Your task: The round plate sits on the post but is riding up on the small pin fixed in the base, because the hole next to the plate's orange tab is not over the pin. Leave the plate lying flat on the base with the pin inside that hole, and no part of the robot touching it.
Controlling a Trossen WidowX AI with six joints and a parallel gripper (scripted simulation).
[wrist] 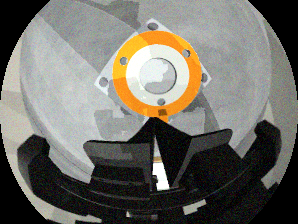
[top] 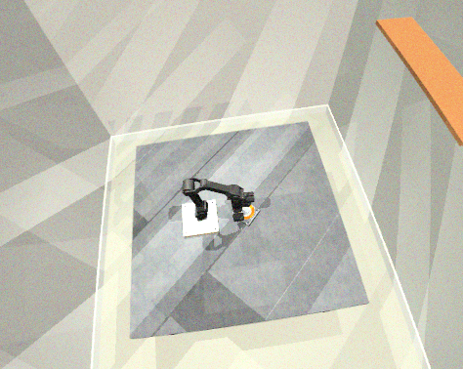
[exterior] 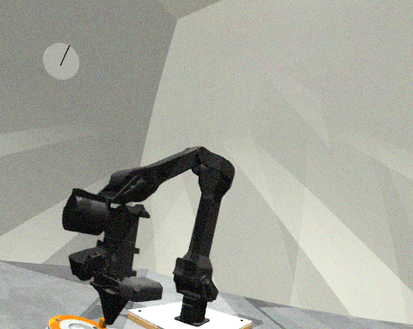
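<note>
Now: gripper tip 30 mm short of the round orange plate and 10 mm to the left of it. From my gripper tip the other things lie so: grey square base (50 mm ahead, 20 mm below, 10 mm to the right).
</note>
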